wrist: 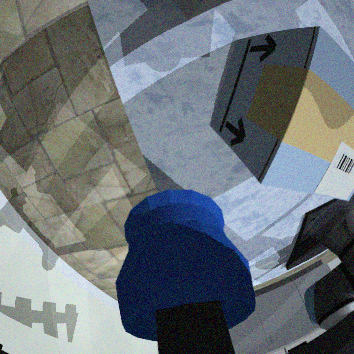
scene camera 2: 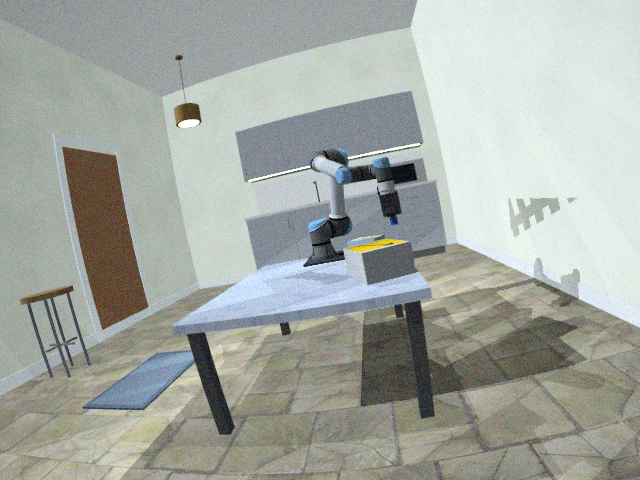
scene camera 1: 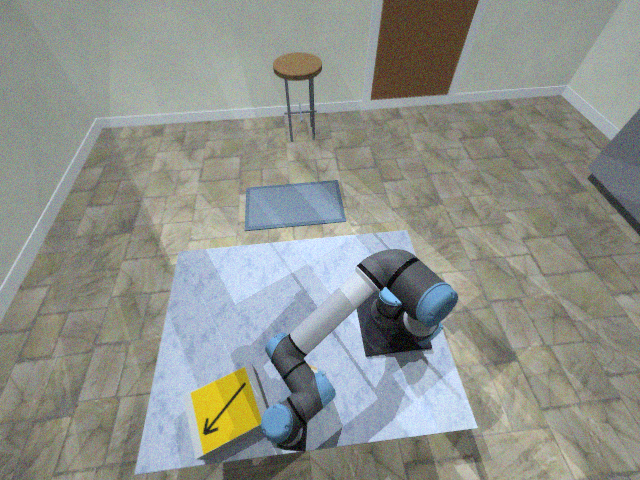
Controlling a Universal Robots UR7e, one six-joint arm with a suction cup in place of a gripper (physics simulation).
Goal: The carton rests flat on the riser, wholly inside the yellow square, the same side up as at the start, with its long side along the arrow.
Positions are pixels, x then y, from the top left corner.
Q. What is my suction cup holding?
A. Nothing.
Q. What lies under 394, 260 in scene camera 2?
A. A riser.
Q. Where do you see my suction cup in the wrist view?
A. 178, 253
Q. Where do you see a carton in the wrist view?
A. At 278, 108
